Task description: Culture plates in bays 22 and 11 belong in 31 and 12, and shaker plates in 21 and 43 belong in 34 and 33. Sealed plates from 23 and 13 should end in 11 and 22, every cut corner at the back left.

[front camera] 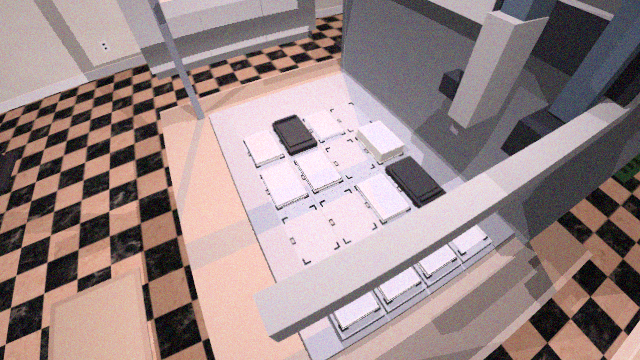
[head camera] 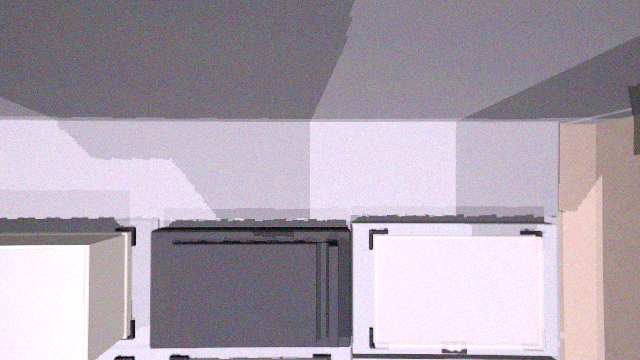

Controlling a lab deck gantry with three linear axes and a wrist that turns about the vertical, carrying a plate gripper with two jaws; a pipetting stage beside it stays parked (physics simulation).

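Frame: origin at the robot's base, x ahead, y left, z up, level; centimetres.
Where they show: robot's base, link origin: [front camera: 244,141].
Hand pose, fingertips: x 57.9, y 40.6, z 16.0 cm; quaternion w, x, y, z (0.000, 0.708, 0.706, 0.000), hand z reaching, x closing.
Note:
Each offset is from my fingertips to the centre of the thing. "spot": to the spot under its first point.
White plates stand in bay 11 {spot: dx -50.1, dy -36.4, dz -14.6 cm} [front camera: 263,148], bay 12 {spot: dx -33.7, dy -36.1, dz -14.4 cm} [front camera: 285,185], bay 22 {spot: dx -33.8, dy -25.7, dz -14.6 cm} [front camera: 319,171], bay 31 {spot: dx -50.8, dy -14.9, dz -14.6 cm} [front camera: 324,124] and bay 33 {spot: dx -17.7, dy -15.4, dz -14.6 cm} [front camera: 383,198]. Dark blocks cover bay 21 {dx -51.9, dy -25.5, dz -14.5 cm} [front camera: 294,134] and bay 43 {dx -18.4, dy -4.1, dz -14.5 cm} [front camera: 416,180] [head camera: 240,292]. Bay 13 {spot: dx -18.9, dy -35.8, dz -16.0 cm} [front camera: 311,231] and bay 23 {spot: dx -18.7, dy -25.3, dz -16.1 cm} [front camera: 348,214] hold no plate. The cut corners cannot be made out. My gripper's dark housing [front camera: 530,131] hangs at the upper right of the front view, beyond the pale beam, which hides its jaws. The jaws do not show in the head view either.
A tall white block {dx -35.1, dy -4.2, dz -13.9 cm} [front camera: 381,140] [head camera: 42,302] stands in bay 42. Several white plates line the near column, one {dx -2.3, dy -4.2, dz -14.2 cm} [front camera: 470,241] [head camera: 457,292] at its back end. The pale beam [front camera: 380,225] crosses the front view. The parked stage [front camera: 492,70] stands beyond the back panel.

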